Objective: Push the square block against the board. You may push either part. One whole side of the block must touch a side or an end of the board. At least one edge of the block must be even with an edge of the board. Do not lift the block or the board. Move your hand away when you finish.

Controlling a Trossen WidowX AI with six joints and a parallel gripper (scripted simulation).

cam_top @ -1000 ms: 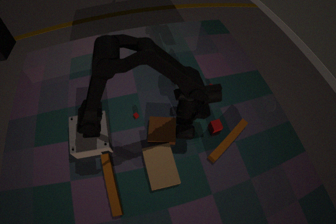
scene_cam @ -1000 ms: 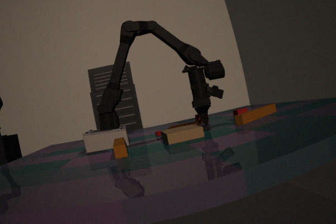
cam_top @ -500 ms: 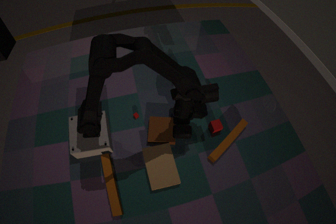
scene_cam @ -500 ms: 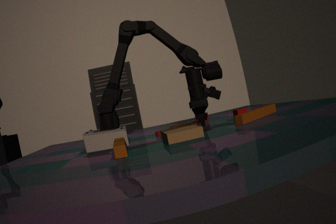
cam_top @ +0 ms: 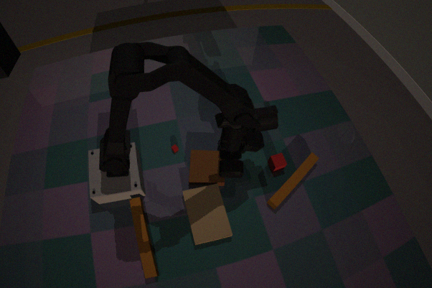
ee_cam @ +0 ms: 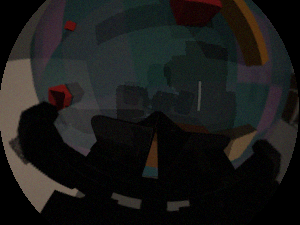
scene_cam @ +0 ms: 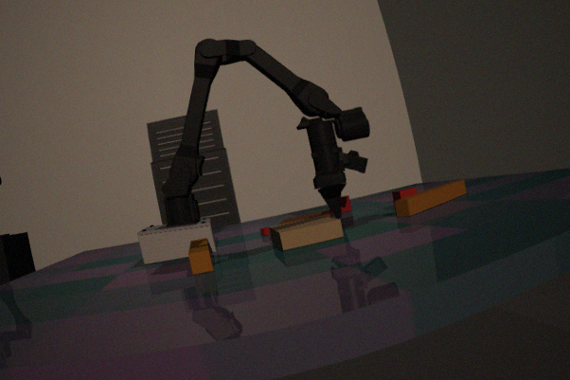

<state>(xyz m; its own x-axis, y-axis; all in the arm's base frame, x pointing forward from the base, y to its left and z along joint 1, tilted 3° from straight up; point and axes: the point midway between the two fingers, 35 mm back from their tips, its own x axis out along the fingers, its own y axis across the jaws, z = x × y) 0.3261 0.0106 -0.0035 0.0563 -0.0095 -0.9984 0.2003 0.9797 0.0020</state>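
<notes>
The tan board is 90 mm behind my gripper tip, 160 mm to the right of it and 10 mm above it. The rest, counted from my gripper tip: brown square block (70 mm behind, 30 mm to the right, 10 mm above).
</notes>
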